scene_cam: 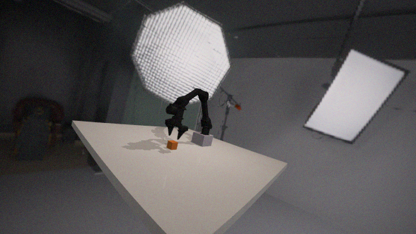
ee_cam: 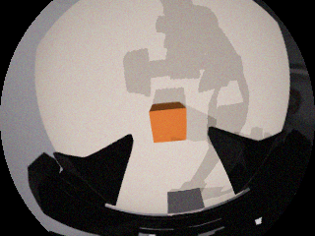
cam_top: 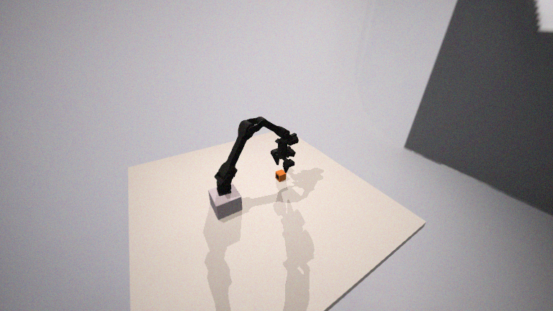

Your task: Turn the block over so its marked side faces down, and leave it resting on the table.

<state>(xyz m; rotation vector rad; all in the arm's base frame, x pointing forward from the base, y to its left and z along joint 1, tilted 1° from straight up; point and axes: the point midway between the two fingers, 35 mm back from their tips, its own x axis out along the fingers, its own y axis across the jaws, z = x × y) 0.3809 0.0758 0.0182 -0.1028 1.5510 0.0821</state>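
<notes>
The orange block is 50 mm below my gripper tip and 20 mm behind it.
</notes>
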